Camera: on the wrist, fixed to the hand. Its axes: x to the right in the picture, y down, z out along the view.
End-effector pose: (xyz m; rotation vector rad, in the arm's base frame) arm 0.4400 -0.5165 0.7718 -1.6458 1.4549 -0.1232
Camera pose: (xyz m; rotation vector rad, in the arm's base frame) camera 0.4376 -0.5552 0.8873 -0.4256 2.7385 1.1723
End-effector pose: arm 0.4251 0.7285 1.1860 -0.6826 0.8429 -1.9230
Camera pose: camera 0.3284 0.8026 1.1894 0.0289 1.5247 -0.2454
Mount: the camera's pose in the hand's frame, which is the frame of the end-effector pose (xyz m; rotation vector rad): -0.0226 -0.0790 -0.0900 -0.6713 0.2432 1.6009
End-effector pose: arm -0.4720 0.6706 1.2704 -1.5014 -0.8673 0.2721
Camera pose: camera -0.4571 0.5800 1.3505 -2.5218 0.7141 0.9728
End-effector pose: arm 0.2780 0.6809 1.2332 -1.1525 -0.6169 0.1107
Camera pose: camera 0.2873 0.5651 1.2701 -2.0338 0.6803 1.1628
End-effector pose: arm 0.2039 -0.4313 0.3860 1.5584 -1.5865 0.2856
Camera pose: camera 0.3081 -0.3684 0.3924 -0.4621 -2.0634 0.6373
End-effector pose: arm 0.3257 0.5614 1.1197 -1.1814 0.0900 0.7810
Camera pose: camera 0.3849 0.4612 1.1558 -1.7440 1.1509 2.1553
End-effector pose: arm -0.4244 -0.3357 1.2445 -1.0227 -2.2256 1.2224
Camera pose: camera -0.3843 -0.3309 1.3595 2.5109 1.0059 -0.4116
